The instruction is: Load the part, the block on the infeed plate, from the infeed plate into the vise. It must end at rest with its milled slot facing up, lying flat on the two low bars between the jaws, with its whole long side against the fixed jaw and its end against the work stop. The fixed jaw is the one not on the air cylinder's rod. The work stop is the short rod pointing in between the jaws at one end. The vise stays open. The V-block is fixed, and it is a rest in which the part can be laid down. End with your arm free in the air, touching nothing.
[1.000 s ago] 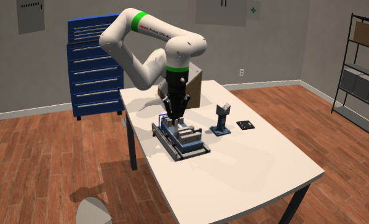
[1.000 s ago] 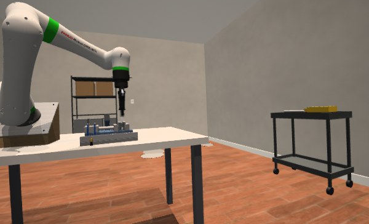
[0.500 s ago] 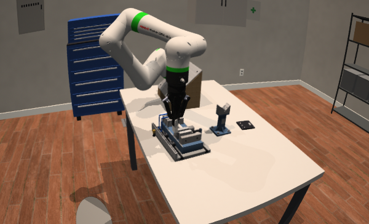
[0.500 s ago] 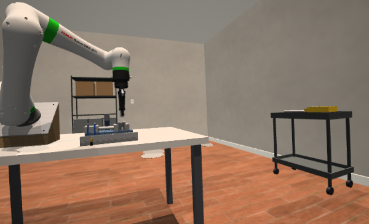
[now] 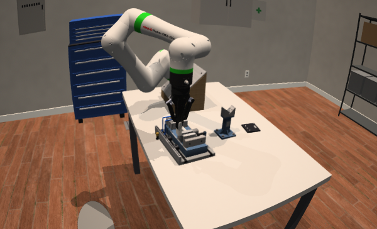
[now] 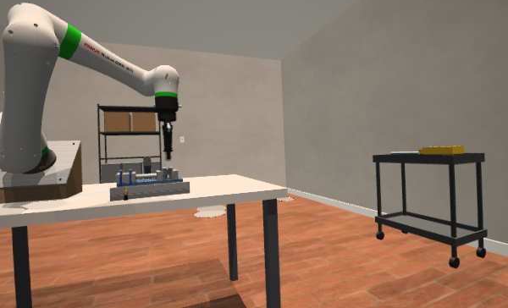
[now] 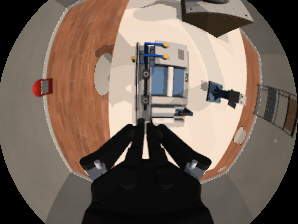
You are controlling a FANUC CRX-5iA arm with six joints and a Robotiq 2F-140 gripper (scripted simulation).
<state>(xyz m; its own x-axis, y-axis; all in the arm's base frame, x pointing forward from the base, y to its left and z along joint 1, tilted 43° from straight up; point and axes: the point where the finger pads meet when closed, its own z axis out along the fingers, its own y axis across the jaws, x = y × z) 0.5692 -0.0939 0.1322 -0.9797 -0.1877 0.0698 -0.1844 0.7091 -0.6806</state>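
My gripper is now 5 cm to the right of the part, 5 cm above it and 1 cm past it. Round my hand: dark infeed plate: 47 cm to the left, 15 cm behind, 14 cm below.
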